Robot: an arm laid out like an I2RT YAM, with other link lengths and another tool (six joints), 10 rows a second.
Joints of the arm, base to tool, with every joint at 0 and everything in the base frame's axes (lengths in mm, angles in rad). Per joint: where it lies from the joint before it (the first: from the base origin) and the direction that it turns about. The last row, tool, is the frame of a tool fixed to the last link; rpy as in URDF.
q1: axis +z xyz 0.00 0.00 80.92
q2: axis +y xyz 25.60 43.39 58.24
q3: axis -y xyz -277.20 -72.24 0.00
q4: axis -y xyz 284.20 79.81 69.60
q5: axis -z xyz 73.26 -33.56 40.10
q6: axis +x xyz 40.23 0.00 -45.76
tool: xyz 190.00 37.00 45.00 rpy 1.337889 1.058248 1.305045
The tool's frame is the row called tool.
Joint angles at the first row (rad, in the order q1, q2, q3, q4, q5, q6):
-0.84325, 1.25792, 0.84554, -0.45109, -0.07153, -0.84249
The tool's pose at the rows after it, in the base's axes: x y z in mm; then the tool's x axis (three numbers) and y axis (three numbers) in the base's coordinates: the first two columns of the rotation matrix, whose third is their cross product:
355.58 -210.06 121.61 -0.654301 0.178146 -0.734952 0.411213 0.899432 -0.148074
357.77 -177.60 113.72 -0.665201 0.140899 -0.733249 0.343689 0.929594 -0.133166
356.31 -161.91 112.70 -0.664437 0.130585 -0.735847 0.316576 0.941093 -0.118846
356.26 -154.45 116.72 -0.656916 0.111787 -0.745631 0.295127 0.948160 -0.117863
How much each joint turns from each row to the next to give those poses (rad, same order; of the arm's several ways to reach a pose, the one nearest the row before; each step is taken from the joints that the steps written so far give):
0.05644, -0.06943, -0.06486, 0.00077, -0.05151, -0.02214
0.04960, -0.04159, -0.05036, -0.00268, -0.02517, -0.01067
0.01754, -0.03168, -0.02441, -0.01107, -0.01869, -0.00039
0.00459, -0.02402, -0.00990, -0.00306, -0.01793, -0.01105

